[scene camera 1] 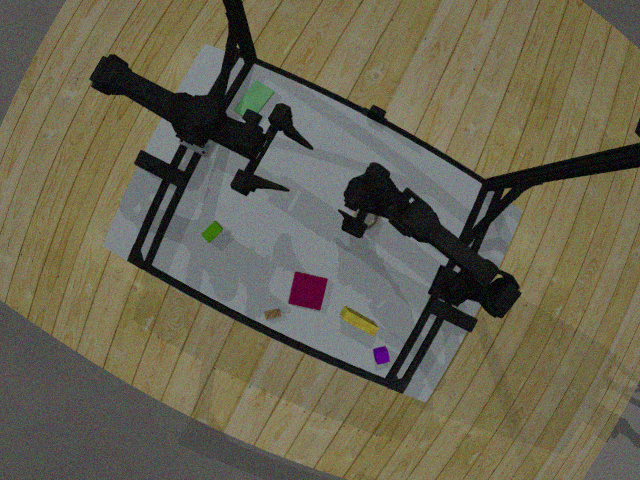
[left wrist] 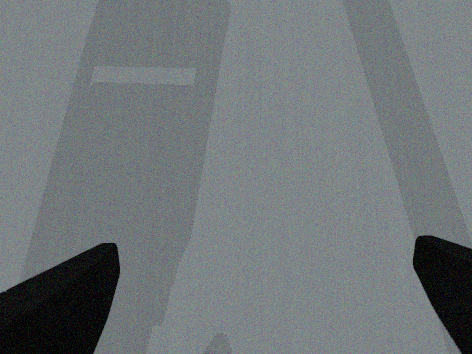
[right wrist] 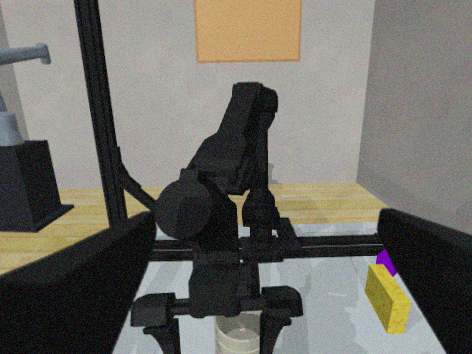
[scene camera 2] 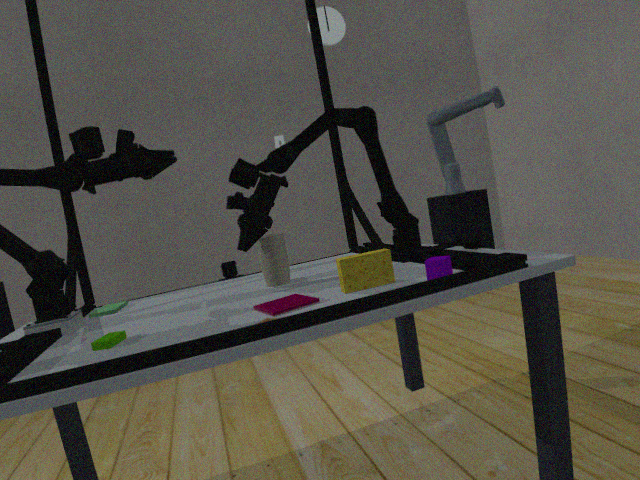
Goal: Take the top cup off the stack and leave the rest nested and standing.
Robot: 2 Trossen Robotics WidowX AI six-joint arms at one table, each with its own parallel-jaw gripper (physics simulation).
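Where they show: left gripper, fingertip midpoint: (left wrist: 266, 253) (scene camera 2: 241, 250); right gripper, fingertip midpoint: (scene camera 1: 301, 169) (right wrist: 266, 220) (scene camera 2: 175, 155); left arm's base, link origin: (scene camera 1: 449, 286) (right wrist: 260, 245) (scene camera 2: 408, 249); right arm's base, link origin: (scene camera 1: 199, 134) (scene camera 2: 53, 318).
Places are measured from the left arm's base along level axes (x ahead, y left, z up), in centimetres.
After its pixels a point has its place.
The beige cup stack (scene camera 1: 371, 221) @[x 33.0, y -7.2, z 5.9 cm] (scene camera 2: 275, 260) (right wrist: 238, 340) @[x 38.8, y -8.4, z 10.7 cm] stands upright on the table. Nested rims show as bands in the right wrist view, and the left arm partly hides the stack in scene camera 1. My left gripper (scene camera 2: 247, 244) @[x 42.6, y -10.6, z 8.1 cm] (left wrist: 266, 253) @[x 42.6, y -10.6, z 8.1 cm] is open and empty, pointing down. Its fingertips are near rim height, just left of the stack in scene camera 2. In the right wrist view its fingers appear on either side of the stack; contact cannot be told. The stack does not show in the left wrist view. My right gripper (scene camera 1: 299, 168) @[x 54.5, y -8.0, z 34.2 cm] is open and empty, high above the table.
A crimson square (scene camera 1: 308, 290) @[x 40.4, y 18.6, z -1.3 cm] (scene camera 2: 286, 304) @[x 40.8, y 20.9, z -1.3 cm], a yellow block (scene camera 1: 359, 320) @[x 23.9, y 19.8, z 4.8 cm] (scene camera 2: 366, 270) @[x 23.5, y 22.0, z 1.6 cm] (right wrist: 387, 300) @[x 26.4, y 18.7, z 3.5 cm] and a purple cube (scene camera 1: 381, 355) @[x 11.6, y 28.2, z 1.8 cm] (scene camera 2: 438, 267) @[x 12.1, y 30.4, z 0.4 cm] lie toward the near edge. A small brown block (scene camera 1: 272, 313) @[x 47.5, y 29.6, z -1.3 cm], a green block (scene camera 1: 211, 231) @[x 74.1, y 14.3, z -0.7 cm] and a pale green sheet (scene camera 1: 254, 98) @[x 79.6, y -28.1, z -1.1 cm] lie farther left.
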